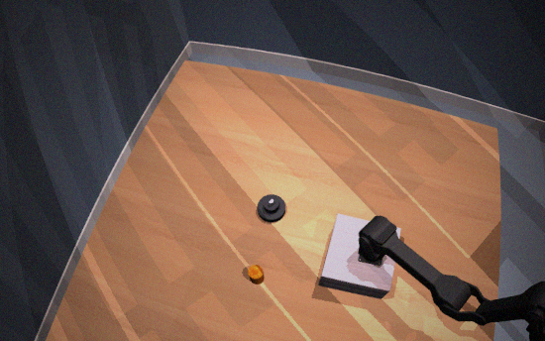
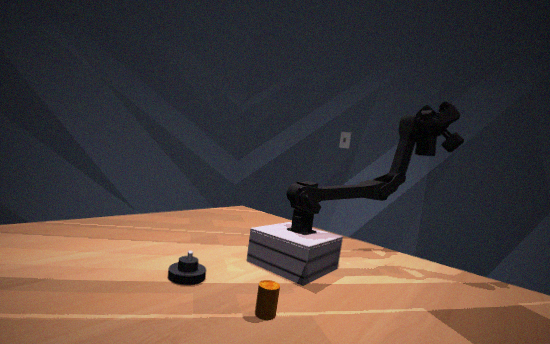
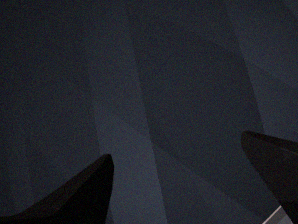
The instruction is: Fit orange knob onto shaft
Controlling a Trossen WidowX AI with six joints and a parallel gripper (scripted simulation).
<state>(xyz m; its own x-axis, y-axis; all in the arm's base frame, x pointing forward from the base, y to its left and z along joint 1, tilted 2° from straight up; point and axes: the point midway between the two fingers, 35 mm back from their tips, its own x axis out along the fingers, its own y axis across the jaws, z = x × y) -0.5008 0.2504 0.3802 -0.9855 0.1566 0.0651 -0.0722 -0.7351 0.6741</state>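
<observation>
Right now my gripper tip is 83 cm short of the orange knob, 13 cm to the left of it and 43 cm above it. Round my gripper tip: round pedestal (85 cm ahead, 35 cm to the right, 45 cm below).
</observation>
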